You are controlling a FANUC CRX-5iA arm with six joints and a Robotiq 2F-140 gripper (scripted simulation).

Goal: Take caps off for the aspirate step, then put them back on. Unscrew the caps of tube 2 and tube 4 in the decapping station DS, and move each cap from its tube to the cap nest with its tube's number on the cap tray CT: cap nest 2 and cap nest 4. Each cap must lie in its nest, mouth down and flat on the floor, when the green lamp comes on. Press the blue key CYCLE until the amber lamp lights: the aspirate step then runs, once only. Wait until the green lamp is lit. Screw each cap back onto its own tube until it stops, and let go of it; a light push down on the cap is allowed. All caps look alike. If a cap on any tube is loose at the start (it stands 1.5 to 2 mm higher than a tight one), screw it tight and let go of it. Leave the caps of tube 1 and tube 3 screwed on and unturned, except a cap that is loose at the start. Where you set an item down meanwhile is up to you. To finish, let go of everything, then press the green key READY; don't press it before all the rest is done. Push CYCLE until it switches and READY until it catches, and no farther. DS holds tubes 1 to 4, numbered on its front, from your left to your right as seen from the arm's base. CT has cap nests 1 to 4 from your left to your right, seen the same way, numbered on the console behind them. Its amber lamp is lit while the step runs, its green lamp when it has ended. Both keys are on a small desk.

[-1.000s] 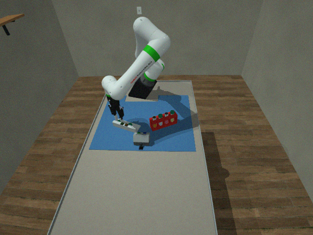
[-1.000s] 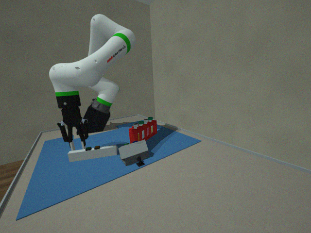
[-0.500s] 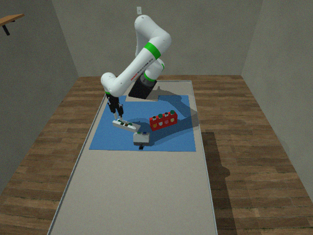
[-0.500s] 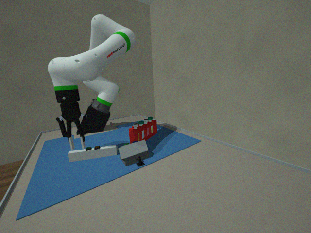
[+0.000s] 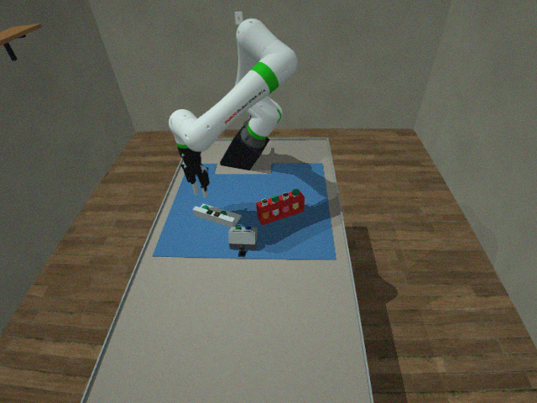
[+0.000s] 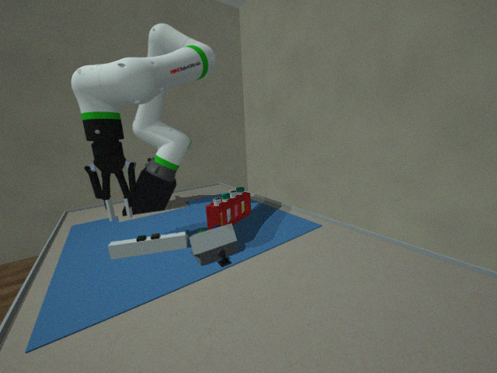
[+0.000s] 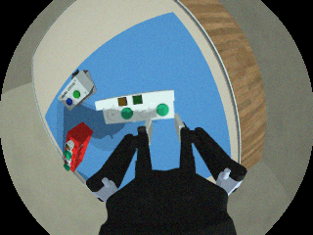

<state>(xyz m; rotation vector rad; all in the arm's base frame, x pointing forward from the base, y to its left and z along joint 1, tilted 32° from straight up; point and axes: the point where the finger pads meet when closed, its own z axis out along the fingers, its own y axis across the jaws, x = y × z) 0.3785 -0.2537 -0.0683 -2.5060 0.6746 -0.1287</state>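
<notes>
The blue key is 190 mm ahead of my hand, 220 mm to the left of it and 70 mm below it. Also, from my hand: grey key desk (210 mm ahead, 190 mm to the left, 80 mm below); green key (190 mm ahead, 170 mm to the left, 70 mm below).
</notes>
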